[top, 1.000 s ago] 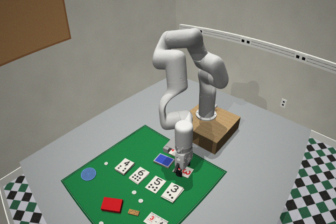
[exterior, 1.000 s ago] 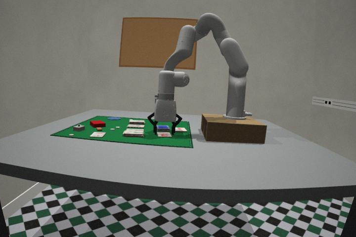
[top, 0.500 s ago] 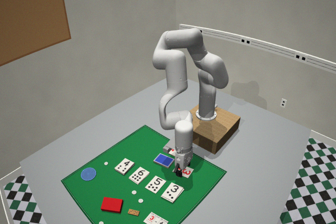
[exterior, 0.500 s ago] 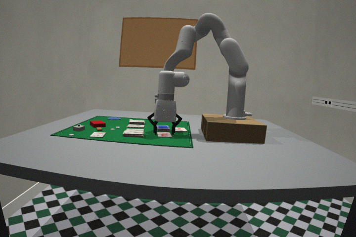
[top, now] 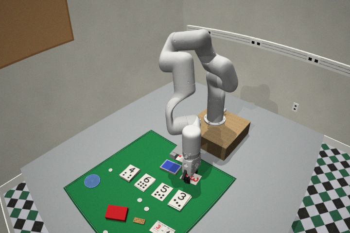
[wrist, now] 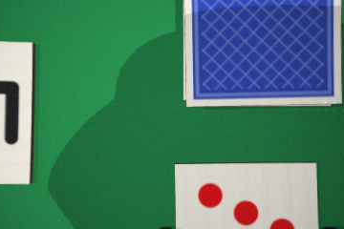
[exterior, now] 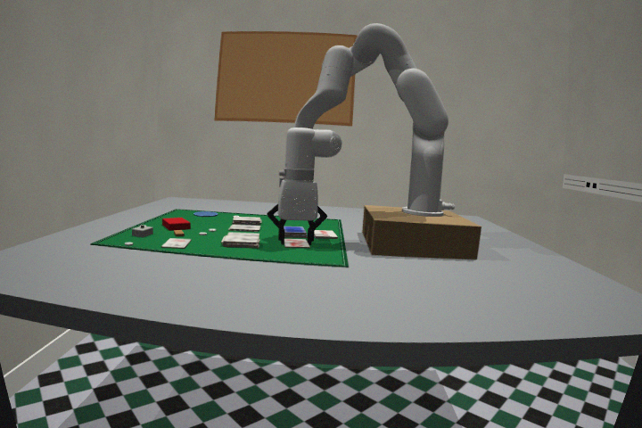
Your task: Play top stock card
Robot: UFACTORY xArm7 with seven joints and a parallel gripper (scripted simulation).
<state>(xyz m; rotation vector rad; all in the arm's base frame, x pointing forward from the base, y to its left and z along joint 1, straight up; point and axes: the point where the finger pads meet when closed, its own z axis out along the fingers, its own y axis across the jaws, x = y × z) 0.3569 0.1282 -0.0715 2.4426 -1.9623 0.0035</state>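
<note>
Now: hand 19 cm short of the green mat, 11 cm to the left of it and 3 cm above it. Round my hand: reference card 29 cm ahead, 11 cm to the left, 1 cm below; grey block 43 cm ahead, 5 cm to the left; red block 38 cm ahead, 9 cm to the right, 1 cm below.
</note>
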